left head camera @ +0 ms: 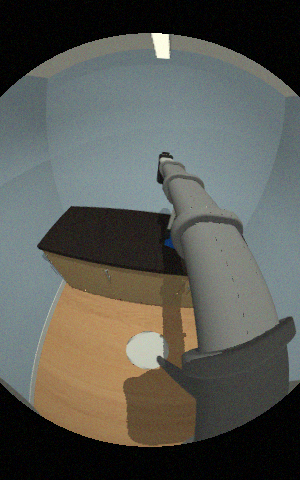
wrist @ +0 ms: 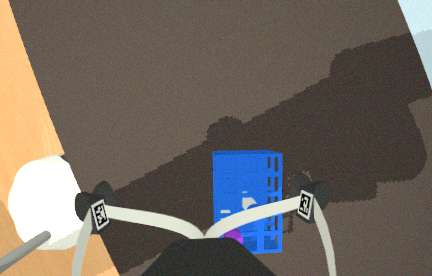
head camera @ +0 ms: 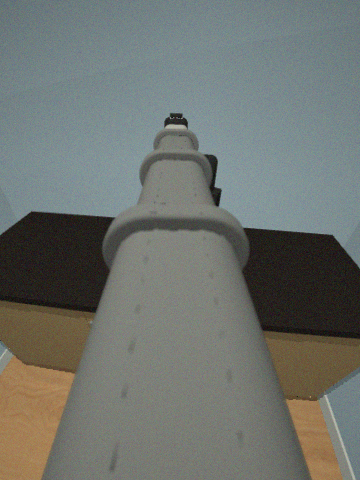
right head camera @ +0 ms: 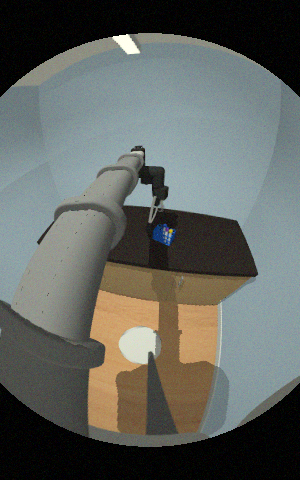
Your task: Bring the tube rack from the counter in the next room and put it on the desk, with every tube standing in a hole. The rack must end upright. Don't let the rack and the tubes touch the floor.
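Places are measured from the robot's base along level axes (x right, y ahead, z up), in metres.
Where they show: gripper, fingertip midpoint: (wrist: 203, 194) (right head camera: 155, 222); robot's base, origin of the base link: (left head camera: 146, 349) (right head camera: 140, 343).
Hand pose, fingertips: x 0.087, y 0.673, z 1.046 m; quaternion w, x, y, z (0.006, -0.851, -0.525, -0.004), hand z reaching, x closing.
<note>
Things, the pixels of their centre, and the offset from my fingertips. Level surfaces: height alone.
- blue tube rack, body centre: (wrist: 244, 197) (right head camera: 163, 234) (left head camera: 175, 240) dx +0.059, dy +0.035, dz -0.126 m
- dark counter, its level: dz -0.164 m
- purple cap, body centre: (wrist: 232, 238) dx +0.068, dy +0.000, dz -0.048 m
- yellow cap, body centre: (right head camera: 170, 230) dx +0.091, dy -0.012, dz -0.048 m
The blue tube rack (left head camera: 169, 242) (right head camera: 160, 234) (wrist: 227, 172) is on the dark counter (left head camera: 110, 230) (right head camera: 215, 245) (wrist: 150, 65) and looks upright. In the wrist view it lies right of centre, nearer the right finger, its lower part partly covered by the gripper. A purple cap (wrist: 233, 237) shows at its lower end, with whitish tube parts above it. A yellow cap (right head camera: 171, 231) shows in the right head view. The lower ends of the tubes are not clear. My gripper (right head camera: 158, 219) (wrist: 203, 194) is open, above the counter by the rack, holding nothing. The desk does not show.
My arm (head camera: 175, 325) (left head camera: 225, 280) (right head camera: 65, 265) reaches out over the counter and hides its middle in the head view. A white round disc (left head camera: 145, 350) (right head camera: 137, 345) (wrist: 42, 205) is low in front of the counter. Blue walls (head camera: 180, 75) stand behind and at the sides.
</note>
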